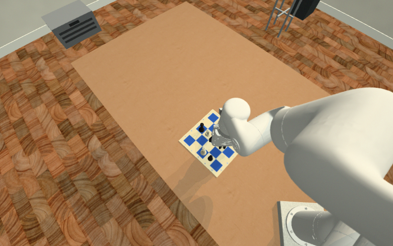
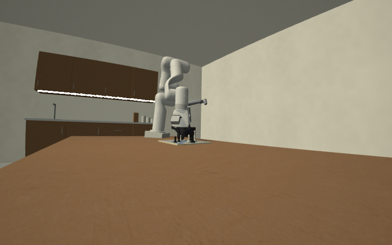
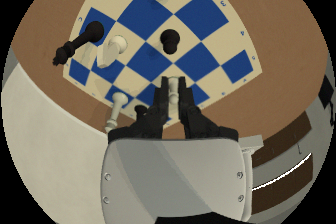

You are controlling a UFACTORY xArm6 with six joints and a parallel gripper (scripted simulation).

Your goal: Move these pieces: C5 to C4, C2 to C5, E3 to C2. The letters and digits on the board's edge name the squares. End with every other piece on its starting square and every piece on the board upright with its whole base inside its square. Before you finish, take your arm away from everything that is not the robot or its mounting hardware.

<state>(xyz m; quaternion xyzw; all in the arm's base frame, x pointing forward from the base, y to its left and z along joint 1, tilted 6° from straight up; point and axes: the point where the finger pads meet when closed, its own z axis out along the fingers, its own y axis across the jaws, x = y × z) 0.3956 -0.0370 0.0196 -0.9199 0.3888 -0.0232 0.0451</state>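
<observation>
Now: hand 10 mm above the white pawn. Also, from my hand: blue-and-cream chessboard 40 mm ahead, 30 mm below; white chess piece 40 mm ahead, 70 mm to the left; black pawn 70 mm to the left, 10 mm below.
</observation>
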